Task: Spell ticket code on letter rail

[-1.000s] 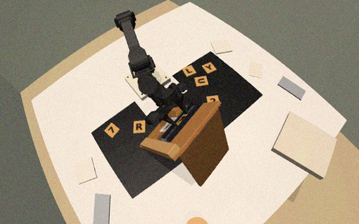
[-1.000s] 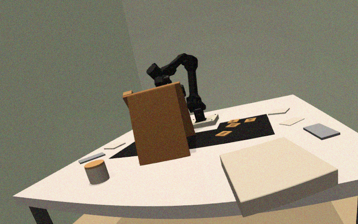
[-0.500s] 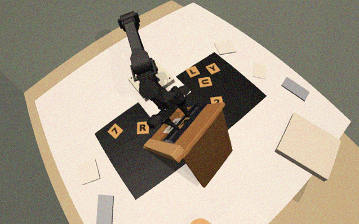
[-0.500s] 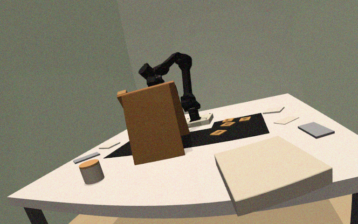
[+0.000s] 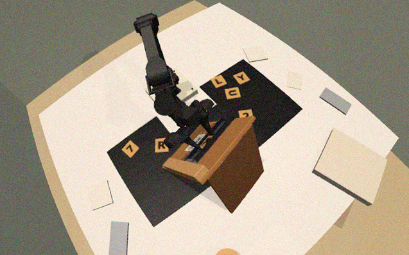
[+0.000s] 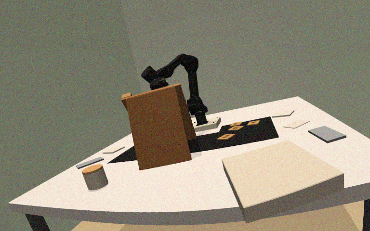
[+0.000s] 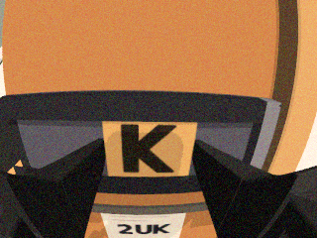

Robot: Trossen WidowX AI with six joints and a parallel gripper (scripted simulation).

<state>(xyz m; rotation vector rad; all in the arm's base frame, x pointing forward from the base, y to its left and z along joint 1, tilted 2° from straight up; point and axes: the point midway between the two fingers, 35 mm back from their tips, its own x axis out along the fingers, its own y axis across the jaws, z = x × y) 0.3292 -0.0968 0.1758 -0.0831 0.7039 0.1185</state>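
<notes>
Now: the white ticket 80 mm below my gripper tip, 60 mm behind it and 10 mm to the right of it. From my gripper tip the other things lie so: letter tile (240 mm to the left, 170 mm below, 40 mm behind); black mat (180 mm below, 150 mm behind, 80 mm to the left); k tile (right at my gripper tip).
</notes>
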